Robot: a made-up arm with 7 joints. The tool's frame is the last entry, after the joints.
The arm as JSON. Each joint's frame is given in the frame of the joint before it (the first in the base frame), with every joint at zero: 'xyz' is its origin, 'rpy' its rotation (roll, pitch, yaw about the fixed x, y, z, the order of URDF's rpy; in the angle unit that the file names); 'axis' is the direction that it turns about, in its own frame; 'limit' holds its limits. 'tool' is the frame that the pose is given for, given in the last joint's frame.
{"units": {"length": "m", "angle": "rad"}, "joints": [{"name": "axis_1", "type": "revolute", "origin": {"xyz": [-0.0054, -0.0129, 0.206], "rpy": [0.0, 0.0, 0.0]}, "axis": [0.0, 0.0, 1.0], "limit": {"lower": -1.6, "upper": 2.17}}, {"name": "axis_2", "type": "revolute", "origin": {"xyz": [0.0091, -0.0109, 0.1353], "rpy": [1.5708, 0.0, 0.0]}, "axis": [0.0, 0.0, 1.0], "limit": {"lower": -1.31, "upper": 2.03}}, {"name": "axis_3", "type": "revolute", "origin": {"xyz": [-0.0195, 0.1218, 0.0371], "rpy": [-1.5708, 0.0, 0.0]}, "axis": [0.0, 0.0, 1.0], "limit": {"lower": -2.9, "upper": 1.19}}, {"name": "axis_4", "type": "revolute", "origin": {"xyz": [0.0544, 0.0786, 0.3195], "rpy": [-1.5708, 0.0, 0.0]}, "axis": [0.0, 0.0, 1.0], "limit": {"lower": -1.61, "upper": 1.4}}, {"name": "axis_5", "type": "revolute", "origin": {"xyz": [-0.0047, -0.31, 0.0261], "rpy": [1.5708, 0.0, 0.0]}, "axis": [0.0, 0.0, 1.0], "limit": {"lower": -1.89, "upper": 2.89}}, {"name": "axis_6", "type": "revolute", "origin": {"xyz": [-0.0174, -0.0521, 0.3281], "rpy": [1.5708, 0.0, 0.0]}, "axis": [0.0, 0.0, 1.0], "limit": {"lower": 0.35, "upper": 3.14}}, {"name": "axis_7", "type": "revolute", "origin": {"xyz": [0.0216, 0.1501, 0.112], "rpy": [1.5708, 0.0, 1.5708]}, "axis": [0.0, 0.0, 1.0], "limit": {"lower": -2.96, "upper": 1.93}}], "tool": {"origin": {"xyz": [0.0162, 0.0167, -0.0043], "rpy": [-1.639, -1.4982, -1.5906]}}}
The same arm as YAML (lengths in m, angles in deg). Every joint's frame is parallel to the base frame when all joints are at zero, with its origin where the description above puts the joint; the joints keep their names.
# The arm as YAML. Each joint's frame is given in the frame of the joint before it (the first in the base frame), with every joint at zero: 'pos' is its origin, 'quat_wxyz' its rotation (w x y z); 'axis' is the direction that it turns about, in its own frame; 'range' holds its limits. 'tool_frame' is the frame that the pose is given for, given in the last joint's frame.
length_unit: m
angle_unit: deg
joints:
  - joint: axis_1
    pos: [-0.0054, -0.0129, 0.206]
    quat_wxyz: [1.0, 0.0, 0.0, 0.0]
    axis: [0.0, 0.0, 1.0]
    range: [-91.67, 124.33]
  - joint: axis_2
    pos: [0.0091, -0.0109, 0.1353]
    quat_wxyz: [1.0, 0.0, 0.0, 0.0]
    axis: [0.0, -1.0, 0.0]
    range: [-75.06, 116.31]
  - joint: axis_3
    pos: [-0.0195, -0.0371, 0.1218]
    quat_wxyz: [1.0, 0.0, 0.0, 0.0]
    axis: [0.0, 0.0, 1.0]
    range: [-166.16, 68.18]
  - joint: axis_4
    pos: [0.0544, 0.0786, 0.3195]
    quat_wxyz: [1.0, 0.0, 0.0, 0.0]
    axis: [0.0, 1.0, 0.0]
    range: [-92.25, 80.21]
  - joint: axis_5
    pos: [-0.0047, 0.0261, 0.31]
    quat_wxyz: [1.0, 0.0, 0.0, 0.0]
    axis: [0.0, 0.0, 1.0]
    range: [-108.29, 165.58]
  - joint: axis_6
    pos: [-0.0174, -0.0521, 0.3281]
    quat_wxyz: [1.0, 0.0, 0.0, 0.0]
    axis: [0.0, -1.0, 0.0]
    range: [20.05, 179.91]
  - joint: axis_7
    pos: [0.0216, -0.112, 0.1501]
    quat_wxyz: [1.0, 0.0, 0.0, 0.0]
    axis: [1.0, 0.0, 0.0]
    range: [-169.6, 110.58]
tool_frame:
  pos: [-0.0043, -0.0167, 0.0162]
  quat_wxyz: [0.998374, -0.043959, -0.00088, 0.036281]

